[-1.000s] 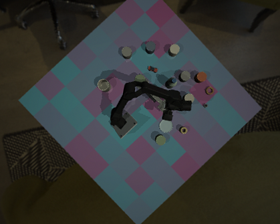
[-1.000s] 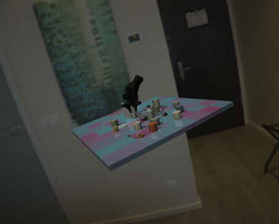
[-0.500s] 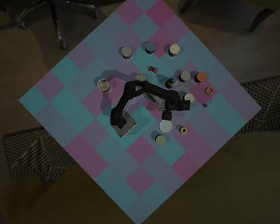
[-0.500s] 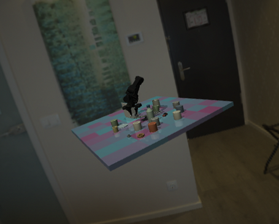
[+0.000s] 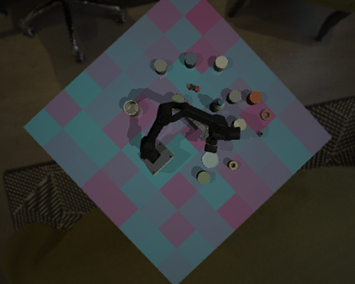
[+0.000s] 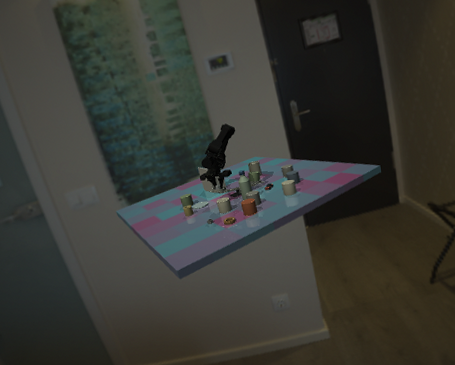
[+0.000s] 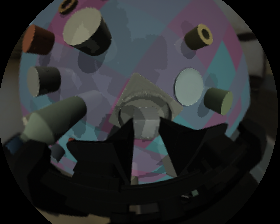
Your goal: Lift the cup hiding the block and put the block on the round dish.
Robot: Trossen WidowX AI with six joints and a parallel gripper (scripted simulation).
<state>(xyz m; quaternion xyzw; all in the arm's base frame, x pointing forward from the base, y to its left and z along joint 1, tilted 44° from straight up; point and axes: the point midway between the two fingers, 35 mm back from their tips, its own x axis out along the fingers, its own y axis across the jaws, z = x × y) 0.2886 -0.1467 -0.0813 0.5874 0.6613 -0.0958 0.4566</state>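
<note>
The pale round dish lies 10 cm to the right of my gripper tip, 10 cm behind it and 8 cm below it. Round my gripper tip: cup: 21 cm behind, 15 cm to the right, 4 cm below; then bottle: 15 cm ahead, 8 cm to the left, 3 cm above; then balance: 12 cm to the left, 4 cm below, 1 cm ahead.
</note>
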